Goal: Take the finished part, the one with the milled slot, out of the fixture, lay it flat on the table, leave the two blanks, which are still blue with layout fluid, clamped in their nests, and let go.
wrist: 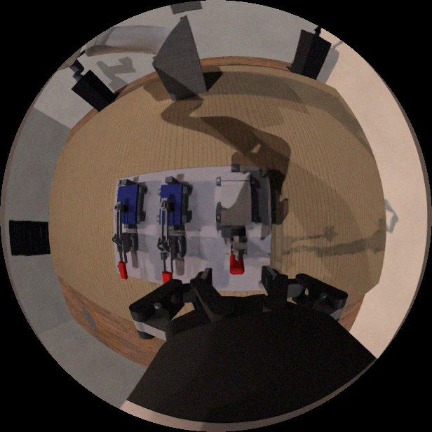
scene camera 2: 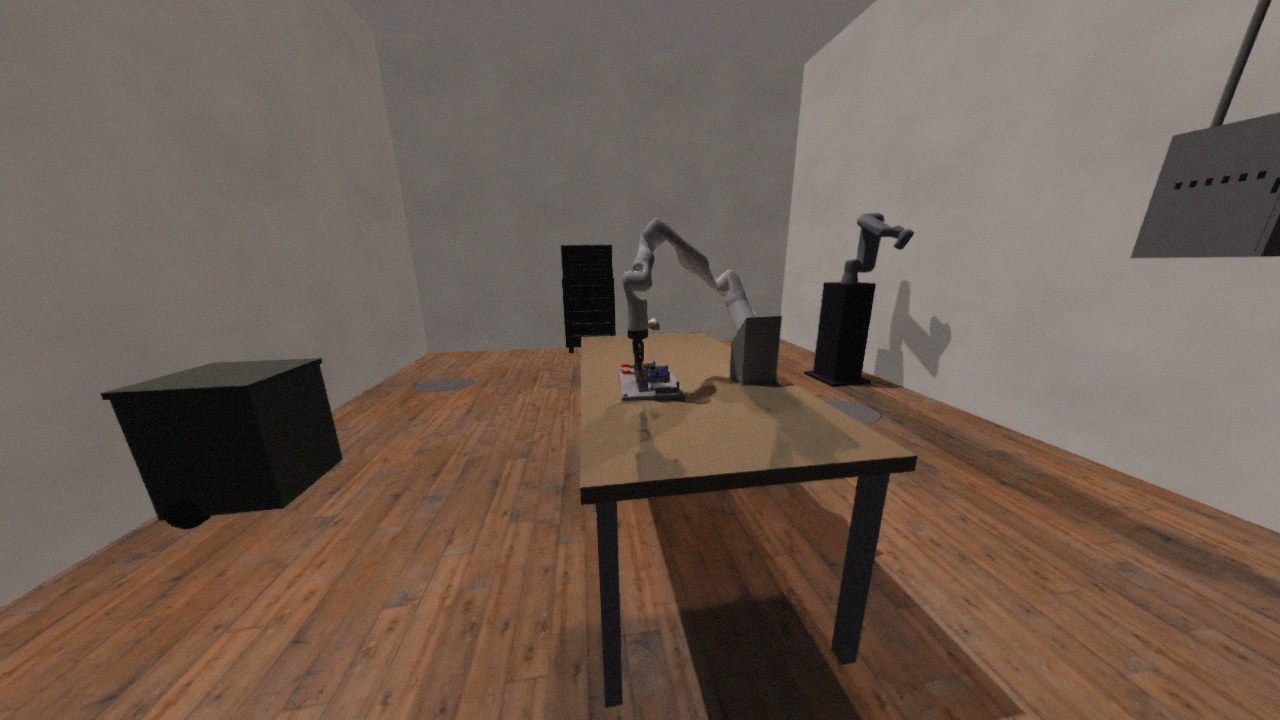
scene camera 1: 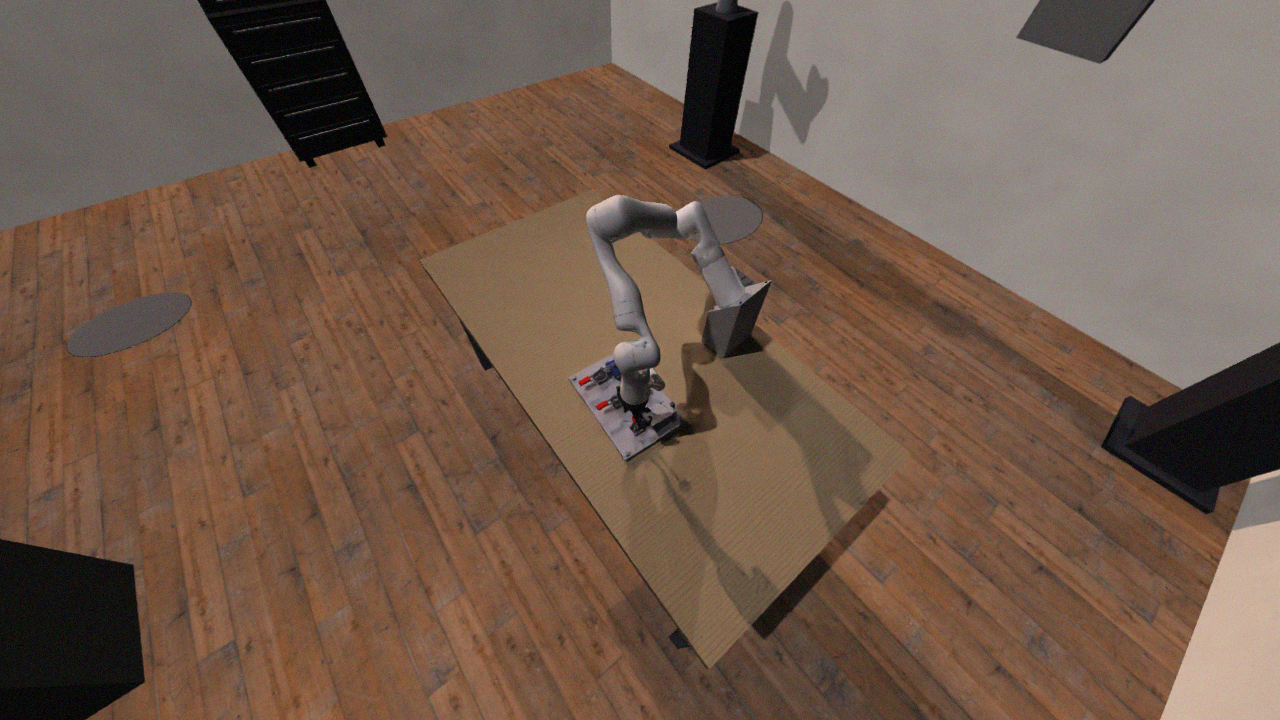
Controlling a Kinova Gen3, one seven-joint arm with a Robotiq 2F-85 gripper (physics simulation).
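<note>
The fixture plate lies on the table. The grey finished part sits in the nest at the plate's right end in the wrist view; its slot is not clear there. No clamp arm shows across it. Its clamp's red handle looks short, foreshortened. Two blue blanks sit in the other nests, each under a clamp arm. Their red handles point away from the blanks. My gripper is open, pointing down, its fingertips to either side of the finished part's clamp handle, holding nothing.
The wooden table extends around the plate. My arm's grey wedge-shaped mount stands on the table beyond the nest side. The plate's handle side lies near a long table edge.
</note>
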